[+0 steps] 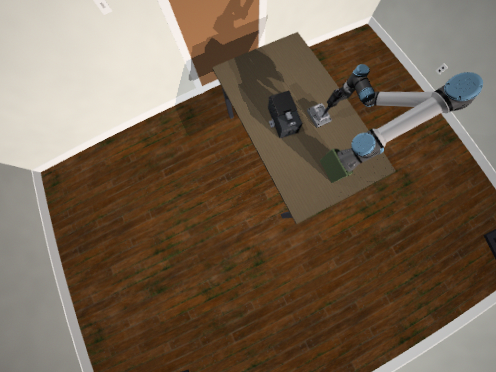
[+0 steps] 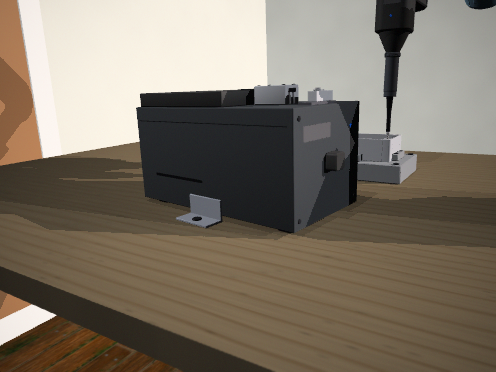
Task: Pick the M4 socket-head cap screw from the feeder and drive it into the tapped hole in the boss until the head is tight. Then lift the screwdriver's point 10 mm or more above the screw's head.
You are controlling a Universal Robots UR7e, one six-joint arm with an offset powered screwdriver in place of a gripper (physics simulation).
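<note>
The black screwdriver, my gripper (image 1: 324, 116) (image 2: 388, 132), points straight down over the light grey housing (image 1: 314, 120) (image 2: 374, 149) on its base. A tiny light-coloured piece, which looks like the screw (image 2: 388, 135), shows at the bit's point, about level with the housing's upper rim. The housing's walls hide the boss and its tapped hole, and any gap below the screw cannot be judged. The black feeder (image 1: 281, 114) (image 2: 220, 160) stands beside the housing, with light grey parts on its top.
The wooden table (image 1: 300, 200) (image 2: 250, 280) carries all of this. A green panel (image 1: 334, 166) on a grey mount stands near the arm's blue-capped joint (image 1: 364, 144). A metal bracket (image 2: 205, 206) with a hole sits at the feeder's foot.
</note>
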